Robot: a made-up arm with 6 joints. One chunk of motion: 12 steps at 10 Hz.
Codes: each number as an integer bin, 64 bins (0 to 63) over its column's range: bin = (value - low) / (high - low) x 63, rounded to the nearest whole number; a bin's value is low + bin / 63 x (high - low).
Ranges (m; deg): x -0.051..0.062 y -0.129..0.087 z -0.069..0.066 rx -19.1..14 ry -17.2..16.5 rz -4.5..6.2
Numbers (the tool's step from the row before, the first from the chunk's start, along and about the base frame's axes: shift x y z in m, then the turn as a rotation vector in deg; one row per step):
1: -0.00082 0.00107 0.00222 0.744 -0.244 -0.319
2: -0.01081 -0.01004 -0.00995 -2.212 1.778 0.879
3: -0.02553 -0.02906 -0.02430 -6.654 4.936 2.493
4: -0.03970 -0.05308 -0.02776 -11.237 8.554 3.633
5: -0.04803 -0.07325 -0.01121 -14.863 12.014 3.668
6: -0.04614 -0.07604 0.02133 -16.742 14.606 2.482
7: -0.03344 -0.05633 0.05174 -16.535 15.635 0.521
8: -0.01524 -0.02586 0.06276 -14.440 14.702 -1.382
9: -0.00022 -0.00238 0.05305 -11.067 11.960 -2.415
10: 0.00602 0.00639 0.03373 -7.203 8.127 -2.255
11: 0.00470 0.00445 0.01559 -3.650 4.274 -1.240
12: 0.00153 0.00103 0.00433 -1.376 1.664 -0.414
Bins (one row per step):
1: 28 38 33 38 32 25
2: 22 35 28 32 35 32
3: 14 29 21 24 41 41
4: 6 22 19 15 48 48
5: 2 16 27 8 55 48
6: 3 15 42 4 59 41
7: 10 21 56 5 61 30
8: 20 30 61 9 60 18
9: 28 37 57 15 55 12
10: 32 39 48 23 47 13
11: 31 39 39 29 40 19
12: 29 38 34 34 35 24

